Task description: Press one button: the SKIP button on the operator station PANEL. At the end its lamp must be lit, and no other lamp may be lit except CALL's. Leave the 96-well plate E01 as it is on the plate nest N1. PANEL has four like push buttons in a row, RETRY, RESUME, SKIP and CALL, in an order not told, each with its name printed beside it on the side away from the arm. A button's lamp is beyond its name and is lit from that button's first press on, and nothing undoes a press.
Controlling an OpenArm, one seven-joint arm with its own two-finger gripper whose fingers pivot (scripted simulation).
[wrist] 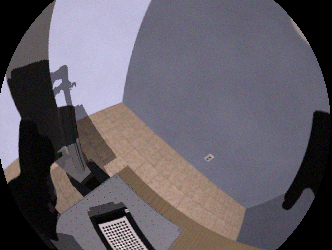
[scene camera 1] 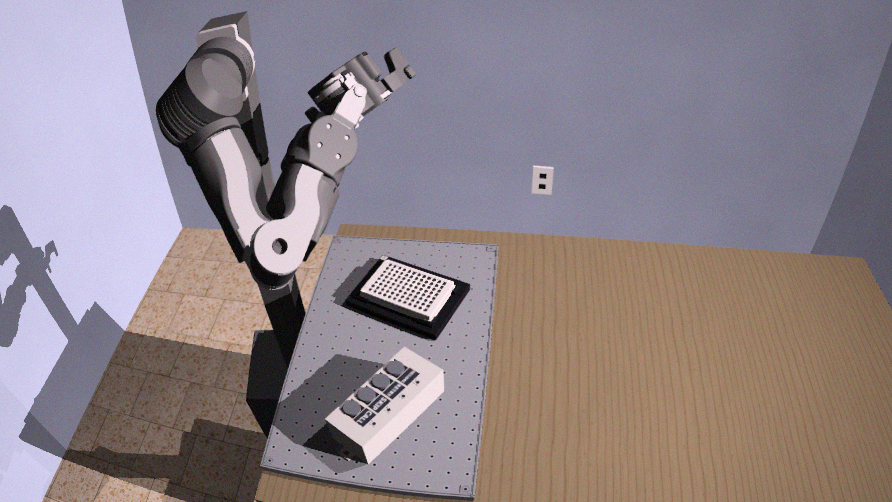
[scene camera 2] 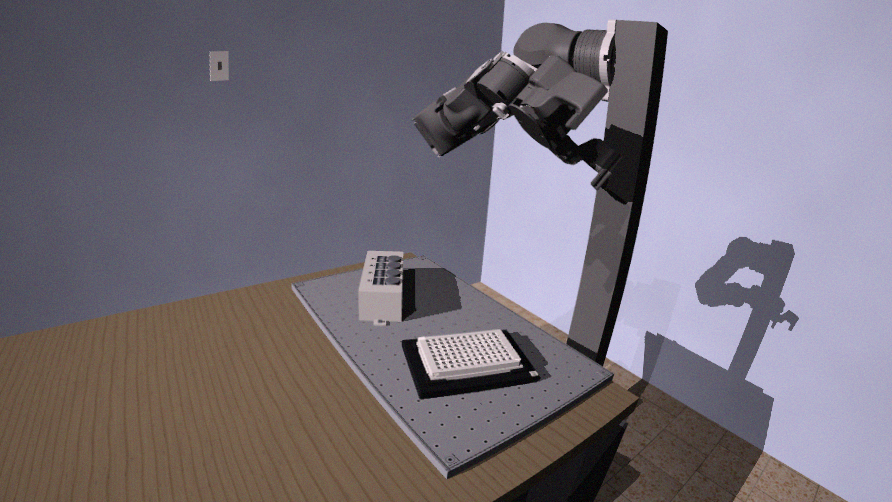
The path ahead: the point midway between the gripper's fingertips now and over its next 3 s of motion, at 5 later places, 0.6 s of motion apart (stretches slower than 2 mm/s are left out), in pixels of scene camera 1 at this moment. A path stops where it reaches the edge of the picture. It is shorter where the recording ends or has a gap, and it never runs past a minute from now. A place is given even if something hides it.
The gripper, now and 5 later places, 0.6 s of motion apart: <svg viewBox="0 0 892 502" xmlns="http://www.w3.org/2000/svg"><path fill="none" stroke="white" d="M361 91L363 117L365 142L366 168L368 193L370 255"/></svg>
